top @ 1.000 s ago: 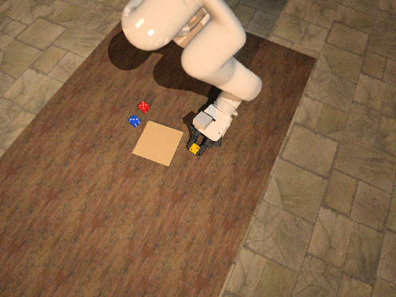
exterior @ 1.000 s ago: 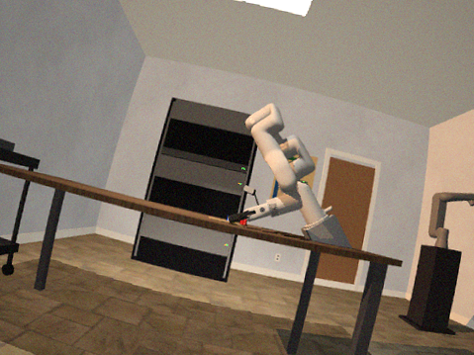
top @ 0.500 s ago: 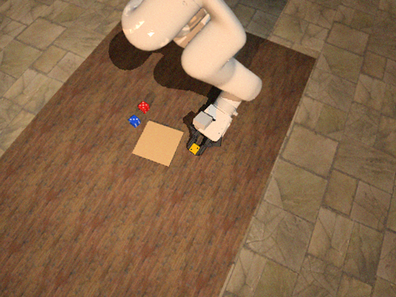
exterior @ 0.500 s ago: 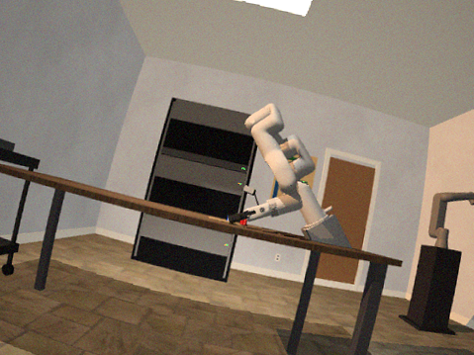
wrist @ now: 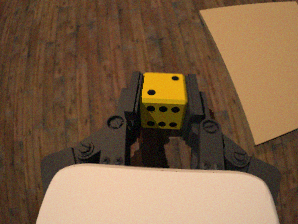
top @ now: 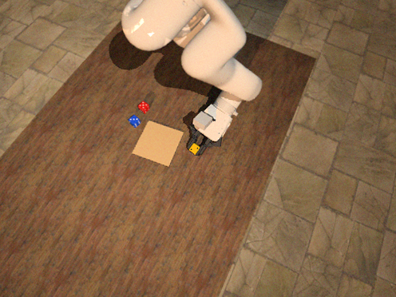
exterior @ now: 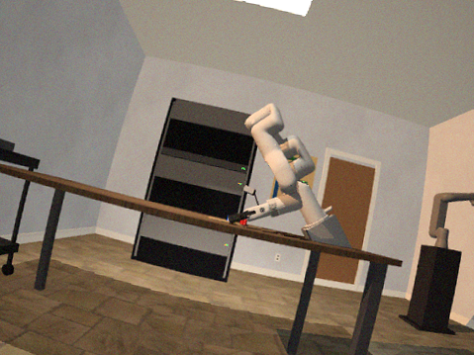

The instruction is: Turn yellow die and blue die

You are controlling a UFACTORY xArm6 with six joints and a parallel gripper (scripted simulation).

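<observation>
My gripper is now 1 cm short of the yellow die. Also, from my hand: red die: 26 cm to the right, 3 cm behind, 1 cm below; then tan mat: 13 cm to the right, 5 cm ahead, 2 cm below; then blue die: 25 cm to the right, 3 cm ahead, 1 cm below.
</observation>
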